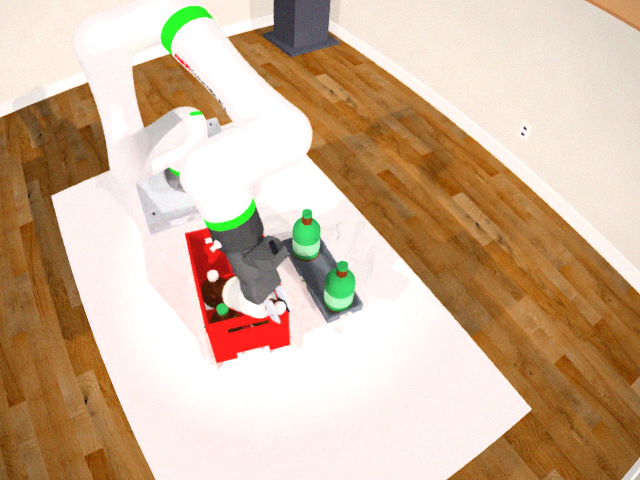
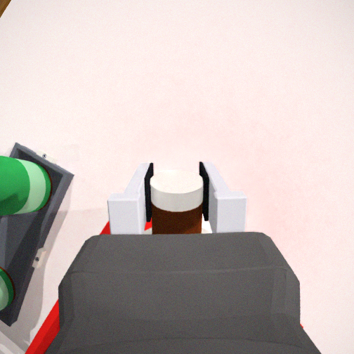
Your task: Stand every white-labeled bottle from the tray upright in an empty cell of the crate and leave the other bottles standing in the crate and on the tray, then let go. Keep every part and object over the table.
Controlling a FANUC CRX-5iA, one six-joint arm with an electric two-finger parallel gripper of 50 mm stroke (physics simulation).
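Places are measured from the arm's base along level axes (x ahead, y left, z up), in metres.
Pixels of known places: gripper, fingertip midpoint: (image 1: 281,315).
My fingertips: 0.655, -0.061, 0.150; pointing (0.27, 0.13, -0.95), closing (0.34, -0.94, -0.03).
Note:
Ahead of a thing's pixels: the offset from my fingertips to its top centre, as dx, dy, dz. "*": to the spot under its first point. Level surfaces: height alone.
My gripper (image 1: 279,306) (image 2: 176,180) is shut on the neck of a white-labeled brown bottle with a white cap (image 2: 176,191). The bottle leans in the fingers, its white part @(* -0.082, -0.057, +0.001) (image 1: 237,298) toward the crate's middle. It overlaps the front right of the red crate @(-0.190, -0.015, -0.049) (image 1: 253,338) (image 2: 47,330); its base is hidden. A white-capped bottle @(* -0.206, -0.062, -0.062) (image 1: 212,275) and a green-capped bottle @(-0.116, -0.084, -0.061) (image 1: 222,310) stand in the crate's left side. The arm hides other cells. On the dark grey tray @(* -0.175, +0.213, -0.219) (image 1: 316,273) (image 2: 49,227) stand two green bottles with pale green labels, one in front @(* -0.047, +0.187, -0.120) (image 1: 339,290) (image 2: 17,186), one behind (image 1: 306,239) (image 2: 4,290).
The tray lies close to the right of the crate on the white table @(dz -0.224) (image 1: 361,413). The robot's grey base plate (image 1: 165,206) is behind the crate. The arm reaches over the crate's back part. A dark pillar (image 1: 301,23) stands on the floor far behind.

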